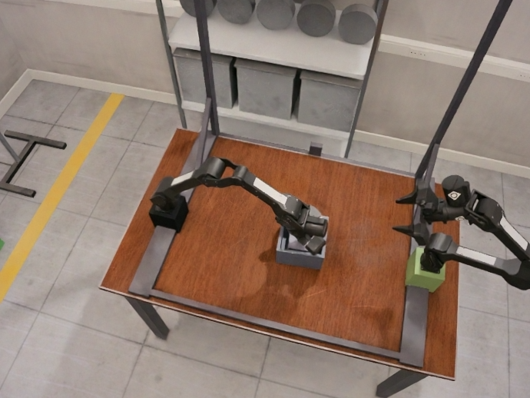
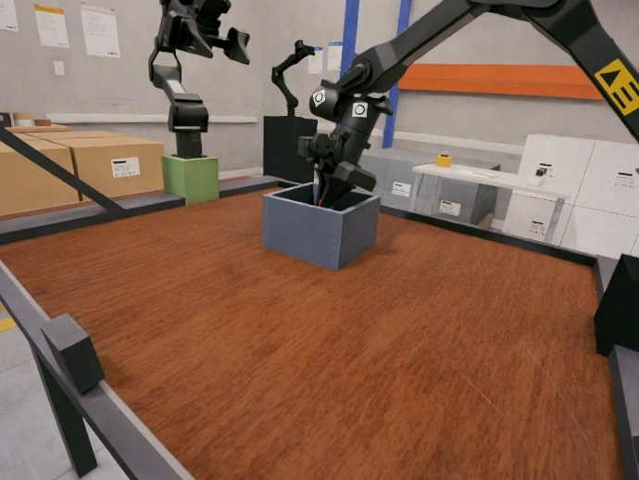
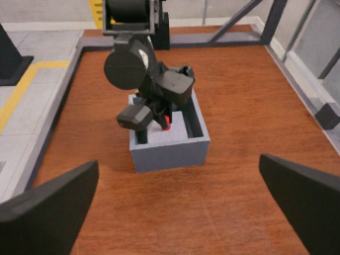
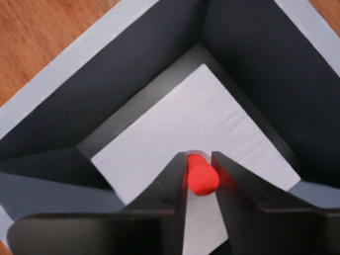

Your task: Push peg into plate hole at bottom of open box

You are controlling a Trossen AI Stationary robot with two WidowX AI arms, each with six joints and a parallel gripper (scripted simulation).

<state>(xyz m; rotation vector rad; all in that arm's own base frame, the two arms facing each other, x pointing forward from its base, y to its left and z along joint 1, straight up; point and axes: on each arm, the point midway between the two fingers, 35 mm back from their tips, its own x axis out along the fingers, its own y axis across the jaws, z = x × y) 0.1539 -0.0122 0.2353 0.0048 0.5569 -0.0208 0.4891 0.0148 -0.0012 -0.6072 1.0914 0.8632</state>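
Now: the red peg 50 mm below my right hand. The rest, counted from my right hand: plate 60 mm below; grey box 70 mm below.
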